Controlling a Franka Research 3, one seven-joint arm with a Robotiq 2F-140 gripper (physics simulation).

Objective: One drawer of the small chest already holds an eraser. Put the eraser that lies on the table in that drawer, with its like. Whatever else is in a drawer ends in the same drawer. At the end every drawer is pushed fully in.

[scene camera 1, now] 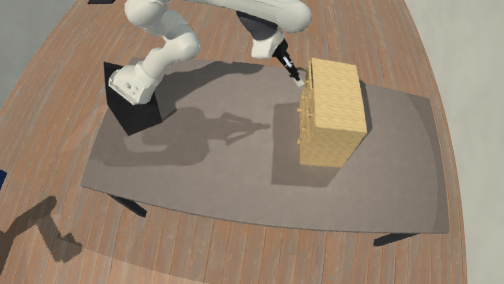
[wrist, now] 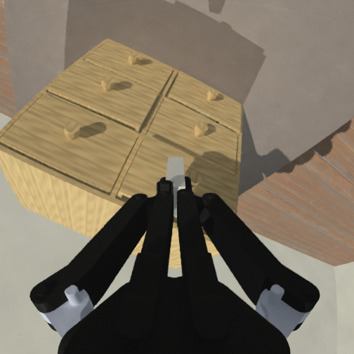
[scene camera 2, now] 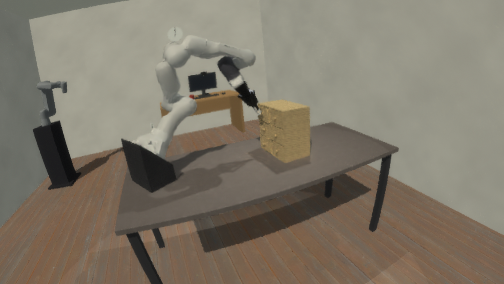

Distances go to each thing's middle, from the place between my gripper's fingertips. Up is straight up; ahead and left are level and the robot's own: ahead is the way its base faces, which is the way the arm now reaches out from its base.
Labels:
I see the small wooden chest [scene camera 1: 340,125] 14 cm ahead of my hand, 11 cm below it and 3 cm to the right of it.

